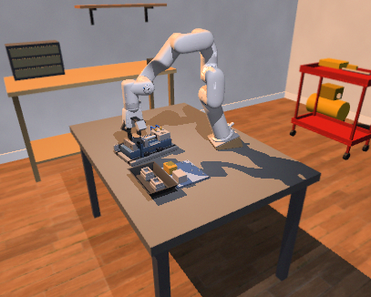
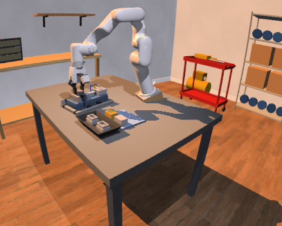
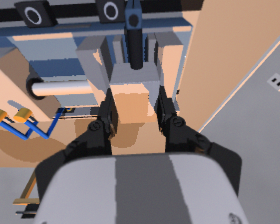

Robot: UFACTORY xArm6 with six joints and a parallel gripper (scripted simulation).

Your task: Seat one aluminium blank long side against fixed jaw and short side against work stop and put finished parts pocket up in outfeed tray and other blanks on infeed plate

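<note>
My hand is 20 mm above the aluminium blank. The rest, counted from my hand: vise: 80 mm below, 70 mm behind, 10 mm to the left; work stop rod: 50 mm to the left, 30 mm below, 10 mm ahead; white cylinder rod: 90 mm behind, 40 mm below, 10 mm to the left.
</note>
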